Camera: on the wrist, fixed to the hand. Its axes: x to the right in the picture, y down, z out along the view.
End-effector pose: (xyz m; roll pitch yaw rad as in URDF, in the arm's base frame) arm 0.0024 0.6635 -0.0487 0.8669 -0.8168 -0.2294
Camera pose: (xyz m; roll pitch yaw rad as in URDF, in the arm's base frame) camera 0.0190 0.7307 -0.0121 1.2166 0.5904 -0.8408
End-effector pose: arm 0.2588 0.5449 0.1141 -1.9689 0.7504 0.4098
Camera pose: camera 0.2729 0.4871 0.0632 -1.7111 -0.7421 0.6715
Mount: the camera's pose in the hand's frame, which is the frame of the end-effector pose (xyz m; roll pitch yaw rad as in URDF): 0.0273 0.0634 -0.0369 0.0629 0.2055 -1.5096
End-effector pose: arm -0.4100 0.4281 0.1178 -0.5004 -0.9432 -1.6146
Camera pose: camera -0.3750 0.3596 0.1030 1.0076 -0.2204 2.8920
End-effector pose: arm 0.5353 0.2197 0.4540 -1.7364 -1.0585 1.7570
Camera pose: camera 0.5698 0.2899 0.4501 1.5977 -0.5717 -1.3368
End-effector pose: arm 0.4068 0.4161 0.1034 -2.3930 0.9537 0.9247
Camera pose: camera 0.4655 0.3751 0.0718 -1.8984 -0.4362 1.6148
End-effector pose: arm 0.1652 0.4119 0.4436 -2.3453 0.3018 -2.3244
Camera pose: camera 0.0998 0.4455 0.4169 -2.5003 -0.9032 -1.2728
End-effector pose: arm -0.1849 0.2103 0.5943 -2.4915 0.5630 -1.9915
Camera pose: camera -0.2588 0.2233 0.5721 -2.2910 -0.6505 -1.0262
